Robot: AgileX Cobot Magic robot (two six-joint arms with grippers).
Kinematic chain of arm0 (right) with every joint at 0, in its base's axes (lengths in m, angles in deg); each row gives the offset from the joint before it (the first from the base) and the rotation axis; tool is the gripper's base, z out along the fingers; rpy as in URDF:
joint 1: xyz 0 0 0.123 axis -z
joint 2: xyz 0 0 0 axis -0.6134 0.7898 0
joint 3: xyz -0.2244 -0.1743 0.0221 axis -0.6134 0.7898 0
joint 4: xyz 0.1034 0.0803 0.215 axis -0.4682 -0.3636 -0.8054
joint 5: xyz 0 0 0 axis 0.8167 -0.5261 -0.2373
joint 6: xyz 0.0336 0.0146 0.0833 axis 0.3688 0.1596 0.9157
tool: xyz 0 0 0 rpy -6.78 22.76 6.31
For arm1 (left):
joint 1: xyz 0 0 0.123 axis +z
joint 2: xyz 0 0 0 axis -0.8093 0.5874 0
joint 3: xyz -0.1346 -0.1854 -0.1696 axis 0.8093 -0.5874 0
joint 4: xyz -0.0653 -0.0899 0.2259 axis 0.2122 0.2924 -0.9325
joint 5: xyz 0 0 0 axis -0.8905 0.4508 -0.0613
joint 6: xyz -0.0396 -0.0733 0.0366 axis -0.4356 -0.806 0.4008
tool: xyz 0 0 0 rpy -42.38 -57.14 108.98
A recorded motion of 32 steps. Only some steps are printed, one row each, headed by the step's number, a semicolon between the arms.
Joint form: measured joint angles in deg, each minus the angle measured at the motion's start. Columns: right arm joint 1, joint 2, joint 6, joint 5, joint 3, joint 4; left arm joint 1, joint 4, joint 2, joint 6, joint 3, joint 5.
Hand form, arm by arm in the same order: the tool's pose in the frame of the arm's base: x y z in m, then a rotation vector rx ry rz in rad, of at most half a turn. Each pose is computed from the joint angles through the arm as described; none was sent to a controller.
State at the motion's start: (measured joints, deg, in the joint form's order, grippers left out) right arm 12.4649 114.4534 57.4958 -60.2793 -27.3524 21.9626; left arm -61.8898 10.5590 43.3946 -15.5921 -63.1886 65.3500
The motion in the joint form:
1: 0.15 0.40 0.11 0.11 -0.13 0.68; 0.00 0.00 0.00 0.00 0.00 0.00
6: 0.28 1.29 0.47 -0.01 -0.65 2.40; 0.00 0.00 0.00 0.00 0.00 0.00
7: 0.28 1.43 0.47 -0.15 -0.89 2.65; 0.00 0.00 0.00 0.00 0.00 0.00
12: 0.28 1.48 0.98 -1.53 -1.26 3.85; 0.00 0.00 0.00 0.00 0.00 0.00
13: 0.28 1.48 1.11 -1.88 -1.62 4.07; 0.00 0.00 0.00 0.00 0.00 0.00
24: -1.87 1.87 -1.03 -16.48 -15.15 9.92; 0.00 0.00 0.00 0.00 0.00 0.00
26: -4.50 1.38 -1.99 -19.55 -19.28 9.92; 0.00 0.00 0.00 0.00 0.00 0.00
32: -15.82 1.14 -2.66 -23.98 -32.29 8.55; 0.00 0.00 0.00 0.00 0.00 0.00
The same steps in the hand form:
1: 0.3405 0.1616 0.1612 -0.4873 2.9251 0.0918; 0.0524 -0.0076 0.1750 0.1831 1.8296 -0.0594
6: 0.3438 0.1600 0.1574 -0.5031 2.9254 0.0555; 0.0524 -0.0076 0.1750 0.1831 1.8296 -0.0594
7: 0.3446 0.1600 0.1574 -0.5071 2.9246 0.0503; 0.0524 -0.0076 0.1750 0.1831 1.8296 -0.0594
12: 0.3445 0.1584 0.1583 -0.5151 2.9372 0.0202; 0.0524 -0.0076 0.1750 0.1831 1.8296 -0.0594
13: 0.3454 0.1585 0.1597 -0.5148 2.9362 0.0160; 0.0524 -0.0076 0.1750 0.1831 1.8296 -0.0594
24: 0.3618 0.1732 0.2126 -0.6708 2.8991 -0.1361; 0.0524 -0.0076 0.1750 0.1831 1.8296 -0.0594
26: 0.3578 0.1917 0.2340 -0.7413 2.8532 -0.1251; 0.0524 -0.0076 0.1750 0.1831 1.8296 -0.0594
32: 0.3244 0.2702 0.2956 -0.9516 2.6411 0.0101; 0.0524 -0.0076 0.1750 0.1831 1.8296 -0.0594

